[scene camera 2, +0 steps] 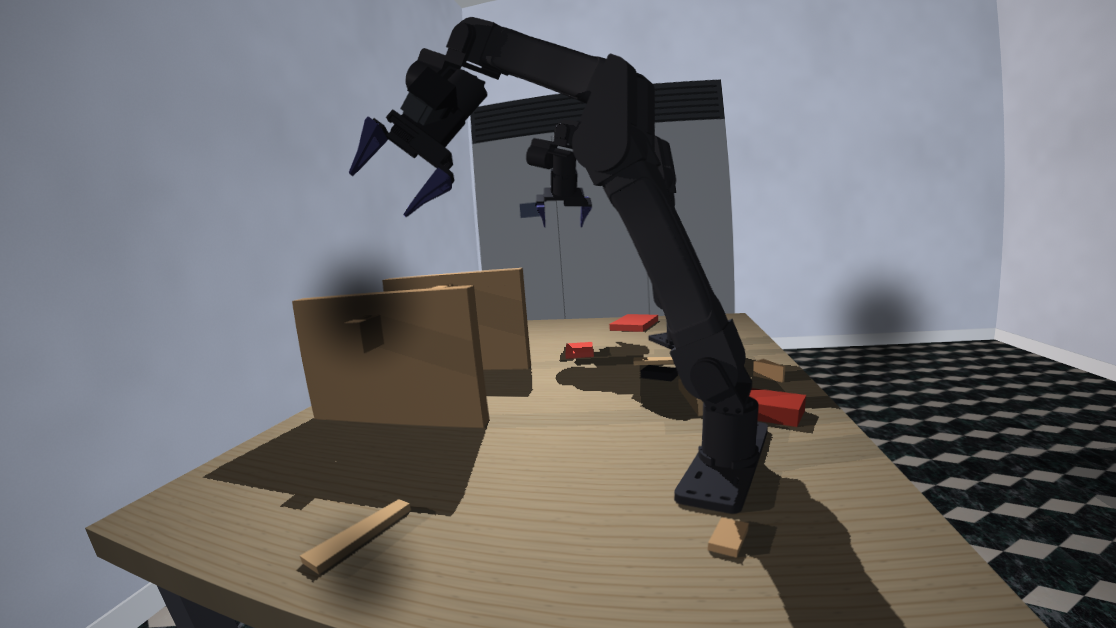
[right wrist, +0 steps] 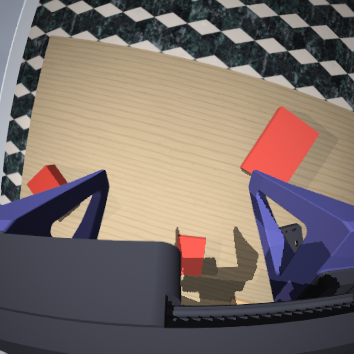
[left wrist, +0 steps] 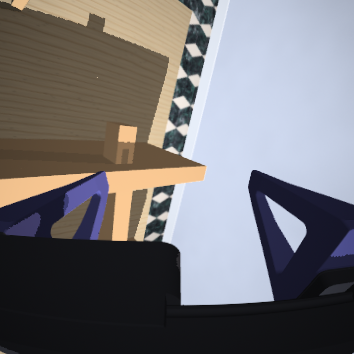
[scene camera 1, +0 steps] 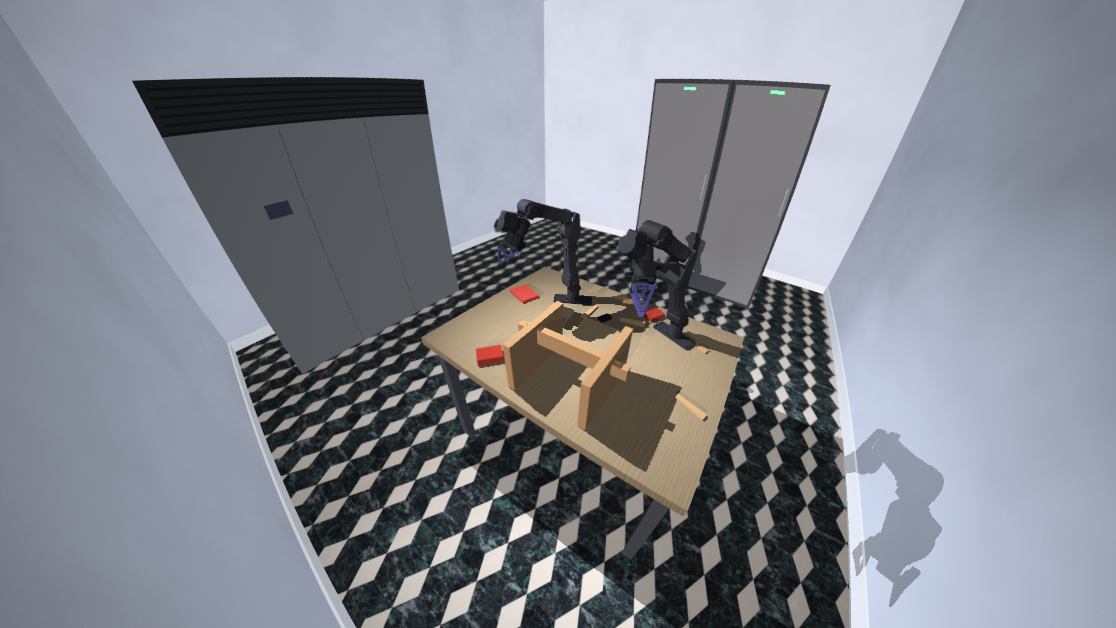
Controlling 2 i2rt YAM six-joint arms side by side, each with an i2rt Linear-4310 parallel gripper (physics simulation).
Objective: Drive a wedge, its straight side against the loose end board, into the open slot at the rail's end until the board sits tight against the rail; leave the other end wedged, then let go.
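Places are measured from the left arm's base along level axes (x left, y ahead, z down), in metres.
Pixels of known places: left gripper, fingertip midpoint: [scene camera 2: 377, 195] [left wrist: 177, 178] [scene camera 1: 641, 314]; right gripper, fingertip midpoint: [scene camera 2: 562, 226] [right wrist: 178, 177] [scene camera 1: 505, 259]; left arm's base, origin of the base link: [scene camera 2: 727, 461] [scene camera 1: 673, 335]; right arm's base, origin of the base link: [scene camera 1: 572, 300].
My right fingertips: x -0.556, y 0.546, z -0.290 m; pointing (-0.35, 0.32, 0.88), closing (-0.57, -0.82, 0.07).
Note:
For each thing: its top centre in the pictures, then the offset to it from my right fingertips. "pt": a spot on its surface instead. Level surfaces: height alone.
- rail, middle of its top: [left wrist: 117, 255] [scene camera 1: 569, 341] dx +0.502, dy +0.006, dz +0.104 m
- board, middle of its top: [left wrist: 133, 179] [scene camera 2: 374, 293] [scene camera 1: 610, 353] dx +0.638, dy -0.052, dz +0.084 m
- rail end, surface spot: [left wrist: 127, 134] [scene camera 1: 625, 367] pt dx +0.691, dy -0.074, dz +0.115 m
- long stick, middle of its top: [scene camera 2: 357, 528] [scene camera 1: 690, 406] dx +0.853, dy -0.269, dz +0.281 m
- small block, middle of its top: [scene camera 2: 729, 532] dx +0.696, dy -0.579, dz +0.281 m
- table, its level: dz +0.290 m
- small black object, middle of its top: [scene camera 2: 659, 369] [scene camera 1: 604, 316] dx +0.284, dy -0.361, dz +0.275 m
- wooden block, middle of its top: [scene camera 2: 769, 363] dx +0.245, dy -0.556, dz +0.262 m
Two upright wooden end boards stand joined by a rail [scene camera 1: 573, 347] [left wrist: 122, 215]: one board [scene camera 1: 597, 390] [scene camera 2: 390, 367] [left wrist: 150, 175] at the right in scene camera 1, the other [scene camera 1: 522, 359] [scene camera 2: 499, 328] at the left. A rail end [scene camera 1: 621, 371] [scene camera 2: 373, 334] [left wrist: 127, 134] sticks out through the right one; its side shows a dark notch in the left wrist view. Wooden pieces lie loose: a long stick [scene camera 1: 691, 406] [scene camera 2: 355, 538] and a small block [scene camera 2: 728, 537]. Which is a wedge is unclear. My left gripper [scene camera 2: 378, 194] [left wrist: 177, 178] is open above the boards. My right gripper [scene camera 1: 507, 256] [scene camera 2: 562, 226] [right wrist: 178, 177] is open above the table.
Red blocks [scene camera 1: 524, 293] [scene camera 1: 490, 355] [scene camera 1: 654, 314] lie on the table [scene camera 1: 468, 335] [scene camera 2: 546, 484]. A small black object [scene camera 1: 604, 317] [scene camera 2: 659, 373] lies between the arm bases. Another wooden block [scene camera 2: 768, 369] lies near the table's right edge in scene camera 2.

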